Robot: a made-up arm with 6 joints.
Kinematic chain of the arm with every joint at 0, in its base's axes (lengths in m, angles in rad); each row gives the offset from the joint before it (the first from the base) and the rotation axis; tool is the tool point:
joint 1: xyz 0 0 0.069 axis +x
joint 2: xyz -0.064 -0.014 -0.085 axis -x
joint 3: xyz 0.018 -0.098 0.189 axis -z
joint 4: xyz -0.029 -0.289 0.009 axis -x
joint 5: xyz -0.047 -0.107 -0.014 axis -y
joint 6: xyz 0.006 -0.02 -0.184 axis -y
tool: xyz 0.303 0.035 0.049
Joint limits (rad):
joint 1: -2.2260..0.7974
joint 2: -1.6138..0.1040
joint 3: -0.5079..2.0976
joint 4: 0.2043..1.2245
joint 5: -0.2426..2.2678
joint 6: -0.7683..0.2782
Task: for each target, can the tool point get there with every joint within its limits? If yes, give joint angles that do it. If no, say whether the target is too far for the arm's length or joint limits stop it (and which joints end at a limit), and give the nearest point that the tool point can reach.
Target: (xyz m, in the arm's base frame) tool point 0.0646 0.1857 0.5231
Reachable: yes | joints -1.6894 -0.7263 0.4011 0.9864 1.8514 -0.5796
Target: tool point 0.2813 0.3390 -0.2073
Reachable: no: joint limits stop it (at a limit: joint 1, joint 2, joint 4, joint 5) | nearest point 0.3245 0.3600 -0.2342 | short by 0.055 m
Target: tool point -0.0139 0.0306 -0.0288
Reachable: no: joint limits stop it (at a limit: joint 1, joint 2, joint 3, joint 4, joint 6) | nearest point -0.0285 0.1574 -0.1826 | short by 0.200 m
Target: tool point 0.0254 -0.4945 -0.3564
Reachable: yes | joints 0.1732 -1.1371 0.7815 0.8672 1.3686 -0.6550
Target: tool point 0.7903 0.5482 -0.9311
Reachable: no: too far | nearest point 0.3835 0.3757 -0.6164 | short by 0.542 m
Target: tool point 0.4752 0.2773 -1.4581
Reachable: no: too far | nearest point 0.2161 0.1560 -0.7898 | short by 0.727 m
